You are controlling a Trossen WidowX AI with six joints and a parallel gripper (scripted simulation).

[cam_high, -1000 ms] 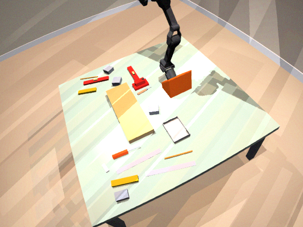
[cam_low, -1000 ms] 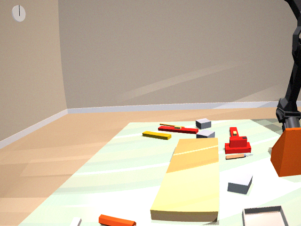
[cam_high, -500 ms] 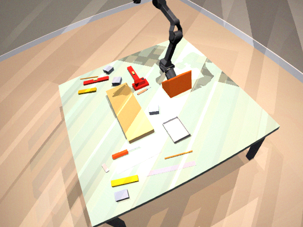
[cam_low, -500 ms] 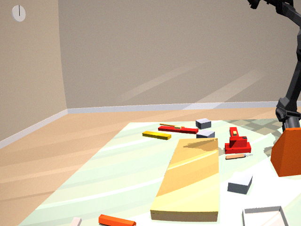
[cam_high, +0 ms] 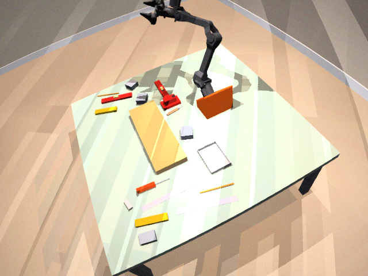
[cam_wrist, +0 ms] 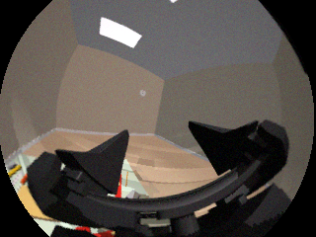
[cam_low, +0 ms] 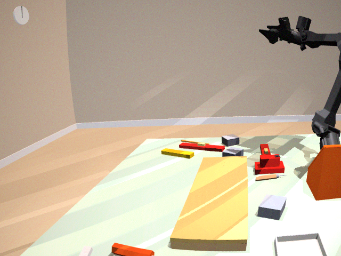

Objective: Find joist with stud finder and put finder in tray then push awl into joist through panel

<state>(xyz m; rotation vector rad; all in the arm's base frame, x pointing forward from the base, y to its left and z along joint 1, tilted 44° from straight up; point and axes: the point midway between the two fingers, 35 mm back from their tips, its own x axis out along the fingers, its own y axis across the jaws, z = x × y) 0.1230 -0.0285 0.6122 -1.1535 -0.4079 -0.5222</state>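
The red stud finder is 3 cm ahead of my gripper tip, 26 cm to the left of it and 53 cm below it. Also, from my gripper tip: white tray 4 cm ahead, 77 cm to the left, 56 cm below; awl 4 cm ahead, 33 cm to the left, 56 cm below.
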